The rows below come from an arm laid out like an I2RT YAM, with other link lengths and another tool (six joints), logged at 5 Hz.
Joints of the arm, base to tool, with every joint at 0 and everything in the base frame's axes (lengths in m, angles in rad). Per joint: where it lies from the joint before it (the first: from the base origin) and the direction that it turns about. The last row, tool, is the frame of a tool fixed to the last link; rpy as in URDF.
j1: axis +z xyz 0 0 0.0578
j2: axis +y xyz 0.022 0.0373 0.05
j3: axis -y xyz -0.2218 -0.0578 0
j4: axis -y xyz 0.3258 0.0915 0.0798
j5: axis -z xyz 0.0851 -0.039 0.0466
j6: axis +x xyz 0.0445 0 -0.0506
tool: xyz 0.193 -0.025 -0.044 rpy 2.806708 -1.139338 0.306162
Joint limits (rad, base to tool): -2.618..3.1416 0..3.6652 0..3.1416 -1.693..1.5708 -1.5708..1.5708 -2.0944..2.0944
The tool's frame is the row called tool.
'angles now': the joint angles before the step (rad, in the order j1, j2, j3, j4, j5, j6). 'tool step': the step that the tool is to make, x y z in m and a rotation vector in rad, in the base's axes. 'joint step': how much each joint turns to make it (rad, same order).
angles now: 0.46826, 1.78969, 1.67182, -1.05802, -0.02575, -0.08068
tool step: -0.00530, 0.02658, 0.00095, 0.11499, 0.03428, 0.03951
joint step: -0.00914, 0.00000, 0.00000, 0.02097, -0.12779, 0.00192
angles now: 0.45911, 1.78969, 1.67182, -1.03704, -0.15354, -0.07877
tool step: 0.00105, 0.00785, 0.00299, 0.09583, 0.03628, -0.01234
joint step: -0.03816, 0.00001, 0.00001, 0.01182, -0.10376, 0.01868
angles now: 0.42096, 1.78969, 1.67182, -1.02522, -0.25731, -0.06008
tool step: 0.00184, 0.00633, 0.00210, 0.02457, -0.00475, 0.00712
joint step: -0.00038, 0.00001, 0.00000, 0.01488, -0.02174, 0.00190
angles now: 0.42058, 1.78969, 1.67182, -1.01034, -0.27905, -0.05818
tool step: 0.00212, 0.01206, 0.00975, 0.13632, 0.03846, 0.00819
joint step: -0.05073, 0.00000, -0.00002, 0.02024, -0.15221, 0.00917
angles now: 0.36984, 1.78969, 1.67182, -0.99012, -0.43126, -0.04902
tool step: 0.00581, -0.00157, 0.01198, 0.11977, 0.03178, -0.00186
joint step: -0.06866, 0.00000, 0.00000, 0.00723, -0.14038, -0.00458
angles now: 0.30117, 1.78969, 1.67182, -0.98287, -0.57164, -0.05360
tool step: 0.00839, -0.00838, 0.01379, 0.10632, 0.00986, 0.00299
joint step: -0.07285, -0.00040, -0.00002, 0.00344, -0.12817, -0.02440
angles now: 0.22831, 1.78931, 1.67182, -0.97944, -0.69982, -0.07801
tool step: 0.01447, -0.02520, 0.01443, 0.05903, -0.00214, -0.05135
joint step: -0.08201, -0.01408, 0.00004, -0.00154, -0.06523, -0.00076
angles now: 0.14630, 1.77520, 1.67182, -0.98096, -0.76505, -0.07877
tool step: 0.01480, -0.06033, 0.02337, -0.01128, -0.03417, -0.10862
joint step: -0.12361, -0.06254, 0.00002, -0.04846, 0.00534, -0.02748
